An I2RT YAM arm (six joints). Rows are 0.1 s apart.
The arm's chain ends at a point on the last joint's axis. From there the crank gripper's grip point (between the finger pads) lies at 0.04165 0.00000 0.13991 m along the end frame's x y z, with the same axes.
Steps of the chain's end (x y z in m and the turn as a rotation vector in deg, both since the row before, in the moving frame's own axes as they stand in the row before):
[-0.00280, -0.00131, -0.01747, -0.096, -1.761, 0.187]
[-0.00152, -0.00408, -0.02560, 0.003, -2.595, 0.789]
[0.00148, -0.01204, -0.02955, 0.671, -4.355, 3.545]
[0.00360, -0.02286, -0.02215, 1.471, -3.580, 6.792]
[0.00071, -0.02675, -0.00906, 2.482, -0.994, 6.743]
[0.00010, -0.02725, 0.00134, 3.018, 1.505, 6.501]
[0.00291, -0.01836, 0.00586, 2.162, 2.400, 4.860]
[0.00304, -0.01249, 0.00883, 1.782, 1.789, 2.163]
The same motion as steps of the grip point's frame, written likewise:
[-0.00712, -0.00095, -0.01626, -0.096, -1.761, 0.187]
[-0.00790, -0.00356, -0.02386, 0.003, -2.595, 0.789]
[-0.00929, -0.01145, -0.02679, 0.671, -4.355, 3.545]
[-0.00528, -0.02207, -0.01981, 1.471, -3.580, 6.792]
[-0.00165, -0.02806, -0.00839, 2.482, -0.994, 6.743]
[0.00390, -0.02965, 0.00013, 3.018, 1.505, 6.501]
[0.00880, -0.01982, 0.00396, 2.162, 2.400, 4.860]
[0.00744, -0.01516, 0.00742, 1.782, 1.789, 2.163]

